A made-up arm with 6 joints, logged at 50 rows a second.
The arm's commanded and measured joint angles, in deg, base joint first. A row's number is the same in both.
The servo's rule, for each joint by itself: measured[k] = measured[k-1] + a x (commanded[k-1-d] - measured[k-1]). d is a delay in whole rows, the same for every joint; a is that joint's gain. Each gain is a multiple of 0.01, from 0.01 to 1. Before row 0 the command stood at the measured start. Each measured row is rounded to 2 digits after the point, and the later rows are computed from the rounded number. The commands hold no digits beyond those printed.
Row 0, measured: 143.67 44.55 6.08 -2.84 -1.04 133.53
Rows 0 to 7, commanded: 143.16 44.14 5.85 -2.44 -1.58 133.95; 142.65 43.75 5.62 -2.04 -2.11 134.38; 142.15 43.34 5.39 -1.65 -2.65 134.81; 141.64 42.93 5.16 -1.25 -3.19 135.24; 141.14 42.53 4.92 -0.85 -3.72 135.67; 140.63 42.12 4.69 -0.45 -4.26 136.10; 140.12 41.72 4.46 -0.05 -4.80 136.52; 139.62 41.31 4.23 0.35 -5.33 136.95
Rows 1 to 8, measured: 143.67 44.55 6.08 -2.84 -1.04 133.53; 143.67 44.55 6.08 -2.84 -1.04 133.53; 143.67 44.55 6.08 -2.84 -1.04 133.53; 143.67 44.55 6.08 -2.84 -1.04 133.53; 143.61 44.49 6.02 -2.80 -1.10 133.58; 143.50 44.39 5.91 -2.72 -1.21 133.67; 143.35 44.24 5.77 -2.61 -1.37 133.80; 143.16 44.06 5.61 -2.47 -1.57 133.96
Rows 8 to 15, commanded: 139.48 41.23 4.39 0.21 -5.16 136.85; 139.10 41.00 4.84 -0.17 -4.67 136.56; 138.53 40.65 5.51 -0.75 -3.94 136.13; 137.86 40.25 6.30 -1.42 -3.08 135.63; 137.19 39.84 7.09 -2.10 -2.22 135.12; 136.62 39.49 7.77 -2.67 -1.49 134.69; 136.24 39.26 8.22 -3.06 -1.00 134.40; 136.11 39.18 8.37 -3.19 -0.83 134.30
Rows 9 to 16, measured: 142.94 43.85 5.42 -2.31 -1.81 134.15; 142.69 43.61 5.22 -2.12 -2.08 134.36; 142.41 43.35 5.01 -1.91 -2.38 134.60; 142.10 43.06 4.80 -1.68 -2.70 134.86; 141.81 42.80 4.69 -1.49 -2.97 135.08; 141.51 42.55 4.73 -1.36 -3.16 135.24; 141.18 42.28 4.94 -1.30 -3.25 135.34; 140.81 42.00 5.31 -1.31 -3.23 135.37
